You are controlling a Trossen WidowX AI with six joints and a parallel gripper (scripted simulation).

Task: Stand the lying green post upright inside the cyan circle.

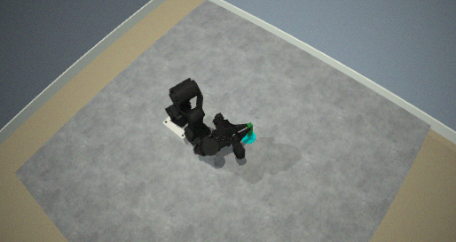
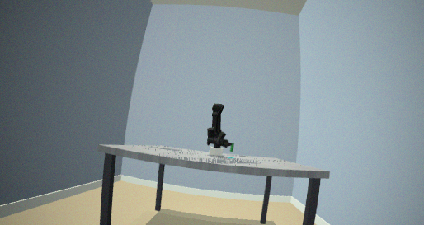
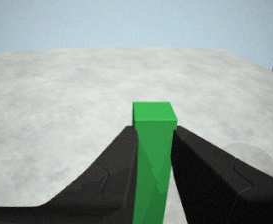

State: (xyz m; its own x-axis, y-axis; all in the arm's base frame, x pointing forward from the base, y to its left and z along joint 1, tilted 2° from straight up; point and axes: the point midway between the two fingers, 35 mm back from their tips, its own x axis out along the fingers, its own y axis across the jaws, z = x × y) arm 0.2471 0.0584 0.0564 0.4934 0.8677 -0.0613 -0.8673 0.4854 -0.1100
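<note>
Right now my gripper tip is 110 mm above the cyan circle and 10 mm past it. From my gripper tip the other things lie so: green post 20 mm below.
</note>
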